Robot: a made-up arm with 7 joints. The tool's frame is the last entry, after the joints. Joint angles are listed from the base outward. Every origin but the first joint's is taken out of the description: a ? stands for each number. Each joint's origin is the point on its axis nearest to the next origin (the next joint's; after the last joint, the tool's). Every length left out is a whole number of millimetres.
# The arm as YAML. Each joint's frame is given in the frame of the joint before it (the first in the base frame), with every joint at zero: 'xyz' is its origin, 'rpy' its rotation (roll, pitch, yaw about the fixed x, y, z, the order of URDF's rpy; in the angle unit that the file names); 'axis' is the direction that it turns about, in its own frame. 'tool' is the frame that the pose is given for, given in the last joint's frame.
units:
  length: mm
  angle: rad
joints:
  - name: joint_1
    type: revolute
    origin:
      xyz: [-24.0, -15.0, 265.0]
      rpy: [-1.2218, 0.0, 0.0]
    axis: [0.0, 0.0, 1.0]
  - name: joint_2
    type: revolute
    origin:
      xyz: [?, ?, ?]
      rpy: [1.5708, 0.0, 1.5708]
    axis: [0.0, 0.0, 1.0]
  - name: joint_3
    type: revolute
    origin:
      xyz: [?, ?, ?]
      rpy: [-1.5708, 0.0, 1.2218]
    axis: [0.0, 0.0, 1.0]
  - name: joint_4
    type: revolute
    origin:
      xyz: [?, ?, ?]
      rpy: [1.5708, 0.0, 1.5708]
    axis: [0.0, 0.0, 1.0]
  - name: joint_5
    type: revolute
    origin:
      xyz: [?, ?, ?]
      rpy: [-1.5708, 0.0, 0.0]
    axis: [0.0, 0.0, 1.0]
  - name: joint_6
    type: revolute
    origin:
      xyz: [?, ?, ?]
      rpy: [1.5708, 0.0, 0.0]
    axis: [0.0, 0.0, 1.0]
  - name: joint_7
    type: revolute
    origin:
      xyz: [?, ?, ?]
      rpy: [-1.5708, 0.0, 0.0]
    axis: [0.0, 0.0, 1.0]
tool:
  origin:
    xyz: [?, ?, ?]
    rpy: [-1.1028, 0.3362, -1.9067]
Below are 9 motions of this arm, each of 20 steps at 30 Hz.
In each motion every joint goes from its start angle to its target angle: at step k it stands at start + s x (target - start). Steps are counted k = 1, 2, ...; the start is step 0. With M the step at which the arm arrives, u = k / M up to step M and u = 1 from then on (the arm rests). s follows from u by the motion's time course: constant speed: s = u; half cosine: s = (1 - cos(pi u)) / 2; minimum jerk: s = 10 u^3 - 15 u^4 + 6 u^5.
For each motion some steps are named. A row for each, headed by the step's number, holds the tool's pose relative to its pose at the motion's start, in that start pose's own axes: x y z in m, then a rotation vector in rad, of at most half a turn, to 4 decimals.
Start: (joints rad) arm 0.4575 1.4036 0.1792 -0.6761 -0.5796 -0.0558 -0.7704
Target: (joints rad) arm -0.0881 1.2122 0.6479 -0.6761 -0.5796 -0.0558 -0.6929
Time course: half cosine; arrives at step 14
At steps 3, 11, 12, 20:
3: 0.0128 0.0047 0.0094 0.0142 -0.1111 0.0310
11: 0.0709 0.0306 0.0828 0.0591 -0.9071 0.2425
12: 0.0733 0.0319 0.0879 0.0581 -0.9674 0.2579
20: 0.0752 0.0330 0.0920 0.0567 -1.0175 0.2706

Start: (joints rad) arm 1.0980 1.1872 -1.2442 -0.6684 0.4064 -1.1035 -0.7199
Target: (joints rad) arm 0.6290 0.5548 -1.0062 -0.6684 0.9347 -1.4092 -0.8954
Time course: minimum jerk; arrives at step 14
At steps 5, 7, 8, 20:
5: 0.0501 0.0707 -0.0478 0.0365 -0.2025 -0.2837
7: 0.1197 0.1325 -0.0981 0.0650 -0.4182 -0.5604
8: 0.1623 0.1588 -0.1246 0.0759 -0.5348 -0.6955
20: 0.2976 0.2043 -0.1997 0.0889 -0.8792 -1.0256

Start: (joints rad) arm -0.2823 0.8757 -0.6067 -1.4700 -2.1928 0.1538 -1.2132
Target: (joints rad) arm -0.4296 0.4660 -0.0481 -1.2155 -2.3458 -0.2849 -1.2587
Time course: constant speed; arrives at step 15
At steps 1, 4, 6, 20:
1: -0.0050 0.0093 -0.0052 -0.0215 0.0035 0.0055
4: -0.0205 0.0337 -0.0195 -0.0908 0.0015 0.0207
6: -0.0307 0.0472 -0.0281 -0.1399 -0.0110 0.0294
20: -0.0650 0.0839 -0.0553 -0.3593 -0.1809 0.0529

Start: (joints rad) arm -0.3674 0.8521 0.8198 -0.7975 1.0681 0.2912 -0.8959
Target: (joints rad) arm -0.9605 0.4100 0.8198 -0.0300 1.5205 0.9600 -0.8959
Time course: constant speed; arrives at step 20
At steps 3, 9, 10, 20:
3: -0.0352 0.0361 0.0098 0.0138 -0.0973 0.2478
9: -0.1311 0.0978 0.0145 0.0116 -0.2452 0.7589
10: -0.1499 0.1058 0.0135 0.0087 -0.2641 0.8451
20: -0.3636 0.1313 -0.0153 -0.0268 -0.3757 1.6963

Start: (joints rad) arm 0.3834 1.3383 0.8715 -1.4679 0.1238 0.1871 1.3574
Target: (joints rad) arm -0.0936 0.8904 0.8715 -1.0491 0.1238 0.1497 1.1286
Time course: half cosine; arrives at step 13
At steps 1, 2, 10, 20:
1: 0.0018 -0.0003 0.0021 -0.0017 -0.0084 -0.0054
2: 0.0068 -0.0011 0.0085 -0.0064 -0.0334 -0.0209
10: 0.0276 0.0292 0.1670 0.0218 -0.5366 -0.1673
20: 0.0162 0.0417 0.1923 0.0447 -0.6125 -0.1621

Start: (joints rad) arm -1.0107 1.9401 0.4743 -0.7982 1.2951 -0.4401 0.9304
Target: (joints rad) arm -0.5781 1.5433 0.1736 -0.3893 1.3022 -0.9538 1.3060
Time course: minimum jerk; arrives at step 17
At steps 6, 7, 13, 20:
6: 0.0358 -0.0502 0.0677 0.0486 -0.0434 -0.0762
7: 0.0480 -0.0761 0.0916 0.0703 -0.0537 -0.1064
13: 0.0875 -0.2682 0.1713 0.2283 -0.0475 -0.2494
20: 0.0885 -0.3012 0.1732 0.2589 -0.0398 -0.2646

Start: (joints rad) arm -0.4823 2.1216 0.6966 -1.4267 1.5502 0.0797 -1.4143
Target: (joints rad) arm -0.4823 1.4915 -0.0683 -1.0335 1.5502 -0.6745 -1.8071
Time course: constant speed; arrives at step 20
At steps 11, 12, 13, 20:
11: -0.2752 -0.0052 0.0163 0.3465 0.0392 0.1890
12: -0.2994 -0.0130 0.0143 0.3729 0.0541 0.2065
13: -0.3232 -0.0219 0.0117 0.3981 0.0706 0.2239
20: -0.4716 -0.1120 -0.0213 0.5296 0.2268 0.3341

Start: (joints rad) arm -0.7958 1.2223 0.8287 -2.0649 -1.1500 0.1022 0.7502
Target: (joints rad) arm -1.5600 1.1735 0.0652 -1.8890 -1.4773 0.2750 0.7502
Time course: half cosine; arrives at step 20
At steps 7, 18, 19, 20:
7: -0.0182 0.0088 -0.0409 0.0043 -0.0482 -0.0297
18: -0.0212 0.0260 -0.1667 -0.0477 -0.1090 -0.1967
19: -0.0205 0.0263 -0.1701 -0.0497 -0.1093 -0.2031
20: -0.0203 0.0263 -0.1712 -0.0504 -0.1094 -0.2052

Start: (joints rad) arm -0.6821 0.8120 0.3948 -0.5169 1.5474 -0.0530 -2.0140
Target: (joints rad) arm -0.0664 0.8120 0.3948 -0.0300 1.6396 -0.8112 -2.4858
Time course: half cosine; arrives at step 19
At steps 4, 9, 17, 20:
4: -0.0269 0.0112 0.0281 0.1523 0.0405 -0.0033
9: -0.1086 0.0289 0.1367 0.6728 0.2315 -0.0194
17: -0.1938 -0.0056 0.3220 1.4375 0.6426 -0.0488
20: -0.1969 -0.0096 0.3321 1.4776 0.6681 -0.0504

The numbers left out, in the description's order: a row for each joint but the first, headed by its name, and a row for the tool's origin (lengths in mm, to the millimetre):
joint_2: -23.0 2.0 0.0
joint_3: 231.0 -114.0 0.0
joint_4: -4.0 -51.0 0.0
joint_5: 41.0 -304.0 0.0
joint_6: -23.0 -16.0 0.0
joint_7: 6.0 48.0 0.0
tool: -12.0 -18.0 0.0

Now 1 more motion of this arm.
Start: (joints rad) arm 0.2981 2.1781 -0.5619 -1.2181 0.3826 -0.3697 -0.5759
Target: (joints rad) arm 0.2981 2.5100 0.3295 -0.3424 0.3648 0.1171 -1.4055
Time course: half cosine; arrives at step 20
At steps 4, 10, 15, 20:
4: 0.0138 -0.0023 0.0404 0.1836 0.0596 -0.0085
10: 0.0626 -0.0541 0.1964 0.8932 0.2295 0.1015
15: 0.0816 -0.1366 0.2987 1.3456 0.2381 0.3841
20: 0.0812 -0.1742 0.3290 1.4609 0.2008 0.5387

